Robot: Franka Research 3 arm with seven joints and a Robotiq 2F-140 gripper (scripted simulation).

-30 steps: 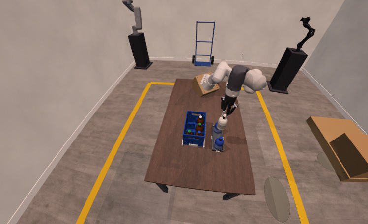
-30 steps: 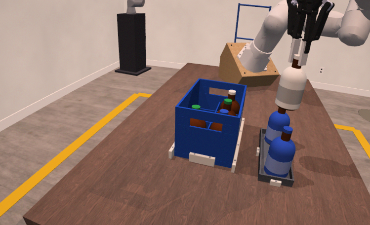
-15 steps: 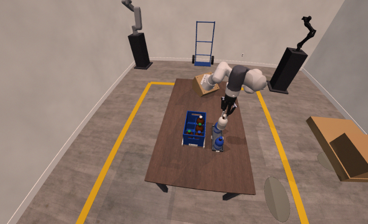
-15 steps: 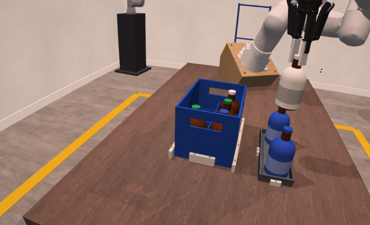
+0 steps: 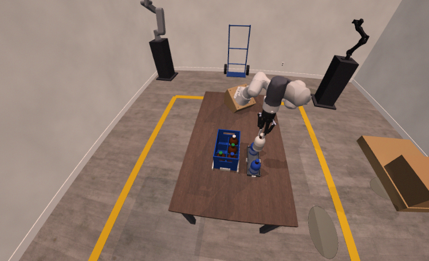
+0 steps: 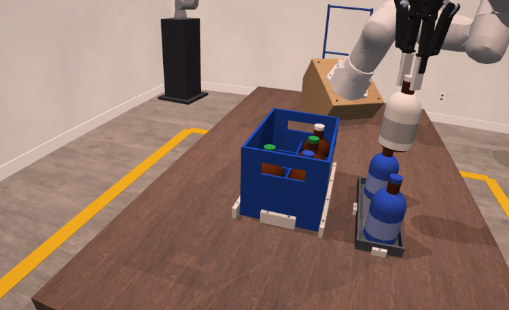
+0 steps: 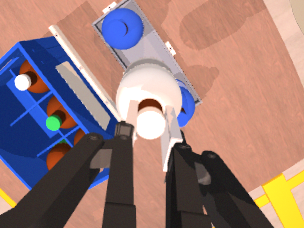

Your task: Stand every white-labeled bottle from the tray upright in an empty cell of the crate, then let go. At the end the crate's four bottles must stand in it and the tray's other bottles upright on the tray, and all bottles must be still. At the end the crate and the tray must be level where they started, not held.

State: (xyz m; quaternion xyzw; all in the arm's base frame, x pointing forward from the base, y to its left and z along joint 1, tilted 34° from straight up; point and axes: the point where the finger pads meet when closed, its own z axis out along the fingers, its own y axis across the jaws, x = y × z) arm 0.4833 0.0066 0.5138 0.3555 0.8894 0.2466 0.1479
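Right now my hand is 9 cm above the white-labeled bottle. Round my hand: blue-labeled bottle 27 cm below, 9 cm ahead, 1 cm to the left; then blue crate 27 cm below, 22 cm to the right, 1 cm behind.
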